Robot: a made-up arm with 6 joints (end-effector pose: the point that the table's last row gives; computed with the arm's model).
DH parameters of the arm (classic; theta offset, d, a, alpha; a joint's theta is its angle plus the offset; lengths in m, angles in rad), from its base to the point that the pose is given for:
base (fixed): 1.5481 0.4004 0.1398 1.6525
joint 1: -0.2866 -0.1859 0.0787 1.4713
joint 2: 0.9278 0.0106 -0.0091 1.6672
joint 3: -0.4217 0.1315 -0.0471 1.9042
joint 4: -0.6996 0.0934 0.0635 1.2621
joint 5: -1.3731 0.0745 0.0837 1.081
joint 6: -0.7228 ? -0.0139 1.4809
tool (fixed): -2.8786 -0.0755 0 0
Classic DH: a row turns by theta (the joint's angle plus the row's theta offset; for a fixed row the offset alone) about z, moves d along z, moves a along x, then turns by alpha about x.
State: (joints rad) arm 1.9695 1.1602 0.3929 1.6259 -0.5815 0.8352
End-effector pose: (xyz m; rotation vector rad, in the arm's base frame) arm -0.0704 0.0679 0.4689 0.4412 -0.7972 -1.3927
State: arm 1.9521 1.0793 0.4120 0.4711 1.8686 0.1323
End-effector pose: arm -0.1773 0.0233 0.3703 -0.5748 -0.7195 -2.9270
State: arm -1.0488 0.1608 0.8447 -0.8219 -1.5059 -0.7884
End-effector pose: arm -0.3732 0.3454 0.2969 -1.0237 0.5492 -2.7450
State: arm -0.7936 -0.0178 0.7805 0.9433 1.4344 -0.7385
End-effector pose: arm -0.0639 0.2895 0.2100 0.2211 -0.7626 0.3933
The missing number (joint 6, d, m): 0.0284
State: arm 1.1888 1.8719 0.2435 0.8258 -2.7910 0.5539
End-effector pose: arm -0.2616 0.1258 0.5832 0.6815 1.2818 0.0927
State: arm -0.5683 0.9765 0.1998 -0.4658 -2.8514 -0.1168
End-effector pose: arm -0.3744 0.3589 0.4221 0.1193 1.7678 -1.0951
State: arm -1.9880 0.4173 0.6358 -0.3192 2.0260 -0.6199
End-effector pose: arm -0.1571 0.2684 0.3839 -1.0412 -1.9144 1.8031
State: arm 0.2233 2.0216 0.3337 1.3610 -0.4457 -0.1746
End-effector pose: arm -0.1403 0.1466 0.3883 -0.6572 -0.5992 -1.4987
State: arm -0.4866 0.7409 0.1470 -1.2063 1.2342 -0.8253
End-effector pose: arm -0.4133 0.1315 0.3547 -1.0078 -1.9992 -1.7997
